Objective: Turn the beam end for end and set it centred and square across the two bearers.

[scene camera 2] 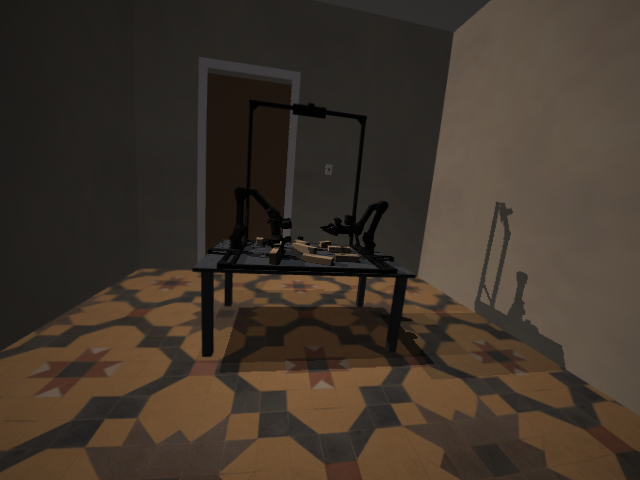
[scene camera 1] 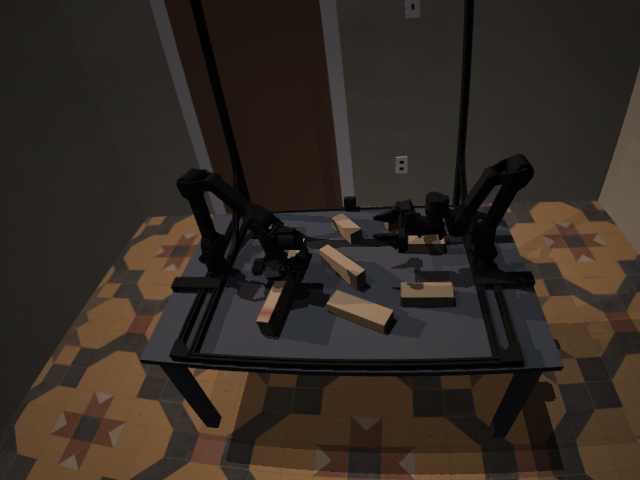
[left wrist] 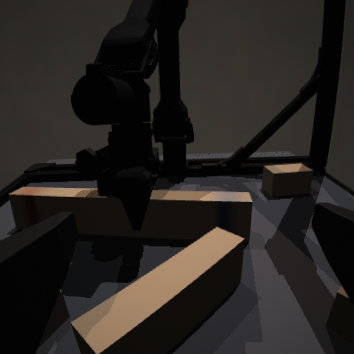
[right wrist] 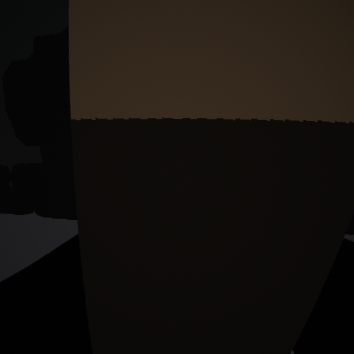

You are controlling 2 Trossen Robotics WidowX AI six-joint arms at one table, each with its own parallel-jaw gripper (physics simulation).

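Places are measured from the left arm's base along level axes (x ahead, y left, z up), in centimetres.
Pixels of known places: left gripper, fingertip midpoint: (scene camera 2: 321,228) (scene camera 1: 373,226) (left wrist: 196,219); right gripper, fingertip midpoint: (scene camera 1: 289,282) (left wrist: 138,223) (right wrist: 187,217); left arm's base at its link origin: (scene camera 2: 368,254) (scene camera 1: 482,263); right arm's base at its link origin: (scene camera 2: 235,248) (scene camera 1: 217,268) (left wrist: 174,164).
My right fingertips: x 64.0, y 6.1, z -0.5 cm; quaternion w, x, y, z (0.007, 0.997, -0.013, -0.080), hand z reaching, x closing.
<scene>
For each thing: its middle in the pictures, then the offset to it from my right fingertips. "spot": a spot on its surface instead. Level surfaces: height alone.
- beam at the middle of its body: (right wrist: 200,181) (left wrist: 124,212) (scene camera 1: 285,282) (scene camera 2: 277,251) dx +0.6, dy +2.2, dz +1.9 cm
- table at its surface level: dz -1.3 cm
- beam's dark side at a spot on its surface: (right wrist: 211,70) spot: dx +0.9, dy +4.9, dz +5.0 cm
The beam (scene camera 1: 274,305) (scene camera 2: 274,254) (left wrist: 197,211) is a long wooden block with a red band near one end and a blue band near the other. It lies lengthwise at the left of the table (scene camera 1: 318,343), red end towards the front. My right gripper (scene camera 1: 286,272) (left wrist: 138,223) is shut on its middle. The beam's dark side (right wrist: 211,70) fills the right wrist view. I cannot tell whether it is clear of the table. Two short bearers (scene camera 1: 428,293) (scene camera 1: 427,244) lie parallel at the right. My left gripper (scene camera 1: 385,228) is open and empty, hovering by the rear bearer.
Two long loose blocks (scene camera 1: 343,266) (scene camera 1: 360,310) lie askew in the middle of the table; one shows in the left wrist view (left wrist: 158,291). A short block (scene camera 1: 347,228) (left wrist: 288,179) sits at the back. A black frame rail (scene camera 1: 337,363) edges the table.
</scene>
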